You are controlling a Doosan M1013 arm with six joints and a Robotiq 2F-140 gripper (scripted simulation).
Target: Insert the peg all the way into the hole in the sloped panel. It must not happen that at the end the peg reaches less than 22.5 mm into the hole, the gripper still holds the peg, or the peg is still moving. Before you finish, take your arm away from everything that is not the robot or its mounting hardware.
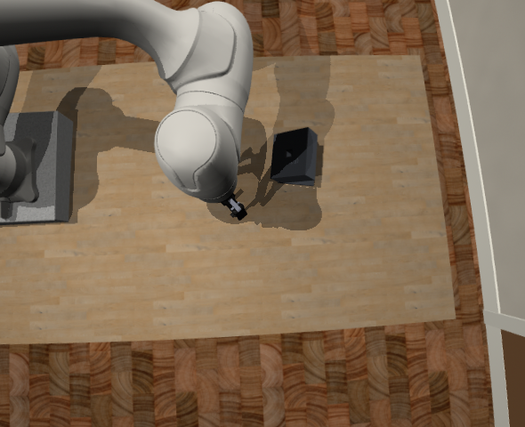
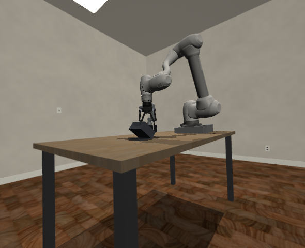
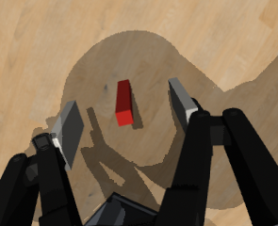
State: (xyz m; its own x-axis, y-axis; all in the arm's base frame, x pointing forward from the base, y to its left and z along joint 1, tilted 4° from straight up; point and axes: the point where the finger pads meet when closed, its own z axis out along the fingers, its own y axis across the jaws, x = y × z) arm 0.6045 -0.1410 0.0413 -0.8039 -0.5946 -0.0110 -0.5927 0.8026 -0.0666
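Right now my hand is 40 mm above the red peg.
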